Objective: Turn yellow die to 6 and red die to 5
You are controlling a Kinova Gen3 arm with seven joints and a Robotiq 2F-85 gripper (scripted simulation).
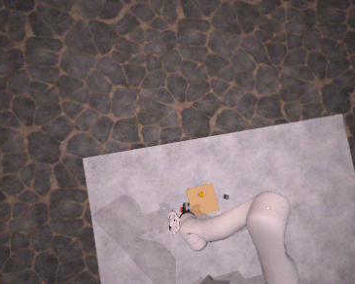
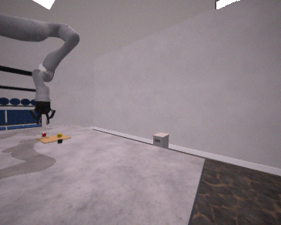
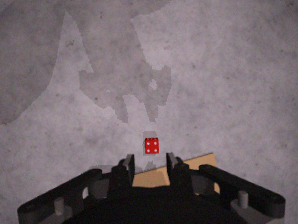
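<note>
The red die is 9 cm below my hand. Round my hand: tan mat: 11 cm to the right, 10 cm below, 2 cm ahead; yellow die: 11 cm to the right, 8 cm below, 5 cm ahead; black die: 23 cm to the right, 9 cm below, 1 cm ahead.
</note>
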